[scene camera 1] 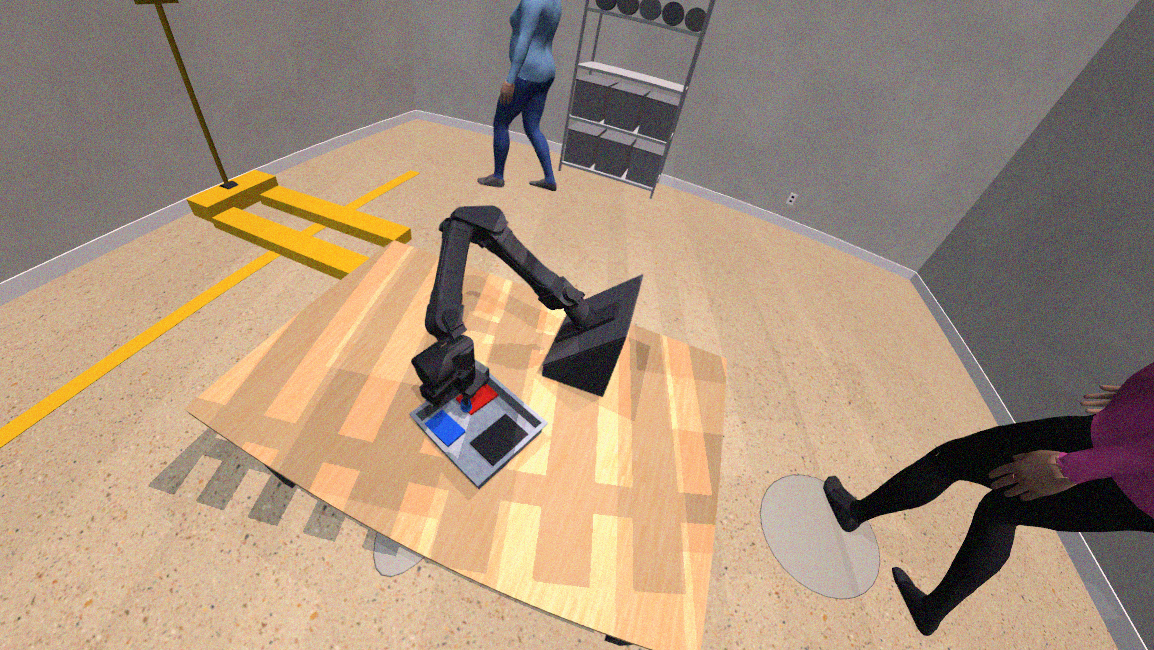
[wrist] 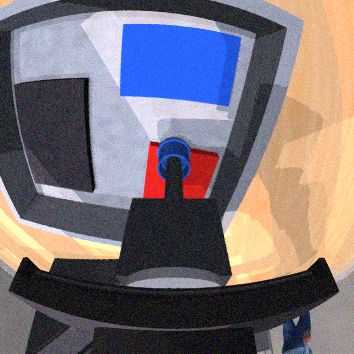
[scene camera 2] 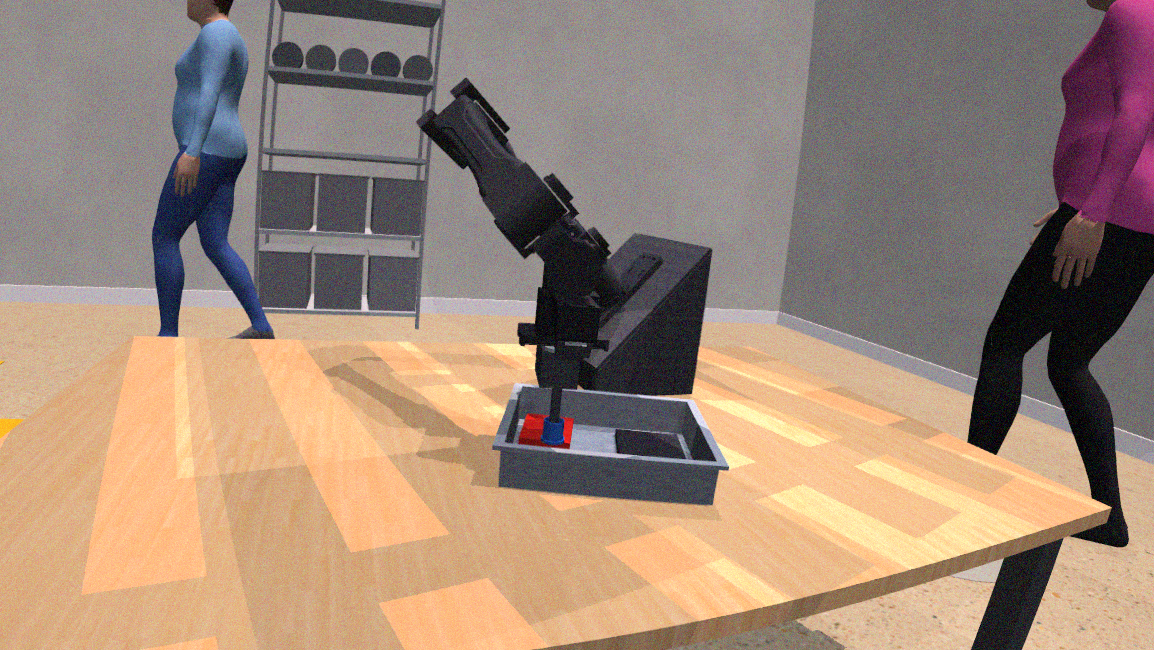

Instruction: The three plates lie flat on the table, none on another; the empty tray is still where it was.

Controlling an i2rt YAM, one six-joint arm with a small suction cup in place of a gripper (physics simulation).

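Where they show: hand at its tool point: (scene camera 1: 466, 408) (wrist: 173, 148) (scene camera 2: 551, 445); arm's base at its link origin: (scene camera 1: 588, 323) (scene camera 2: 617, 297).
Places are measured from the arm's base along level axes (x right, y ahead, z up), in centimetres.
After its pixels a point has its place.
Note:
A grey tray (scene camera 1: 478, 481) {x 10.7, y 47.9, z -9.1 cm} (scene camera 2: 606, 479) {x 21.6, y 43.2, z -12.0 cm} (wrist: 286, 70) {x 31.0, y 35.8, z -9.1 cm} stands on the wooden table (scene camera 1: 598, 524) {x -16.9, y 46.4, z -14.0 cm} (scene camera 2: 318, 489) {x 50.3, y 36.9, z -14.1 cm}, in front of the arm's black wedge base (scene camera 1: 591, 335) {x -1.9, y 6.5, z 2.3 cm} (scene camera 2: 661, 315) {x -1.9, y 11.9, z -0.6 cm}. Three flat plates lie apart in it. The blue plate (scene camera 1: 446, 426) {x 24.4, y 36.8, z -12.8 cm} (wrist: 175, 63) {x 24.5, y 37.0, z -12.8 cm} is hidden by the tray wall in scene camera 2. The black plate (scene camera 1: 498, 439) {x 11.4, y 35.1, z -12.8 cm} (scene camera 2: 648, 443) {x 10.6, y 33.0, z -12.9 cm} (wrist: 53, 133) {x 12.0, y 35.2, z -12.9 cm} lies at the other side. My suction cup (scene camera 1: 465, 404) {x 22.4, y 29.8, z -13.6 cm} (scene camera 2: 555, 430) (wrist: 173, 154) points straight down and sits on the far edge of the red plate (scene camera 1: 484, 396) {x 19.6, y 25.0, z -12.8 cm} (scene camera 2: 531, 428) {x 23.7, y 25.7, z -12.9 cm} (wrist: 200, 172) {x 24.3, y 27.1, z -12.9 cm}, inside the tray.
A shelf rack (scene camera 1: 569, 119) (scene camera 2: 264, 209) stands by the back wall, with a person in blue (scene camera 1: 528, 62) (scene camera 2: 206, 105) walking near it. A yellow pallet frame (scene camera 1: 297, 231) lies left of the table. A dark figure's legs (scene camera 1: 934, 489) are at the right.

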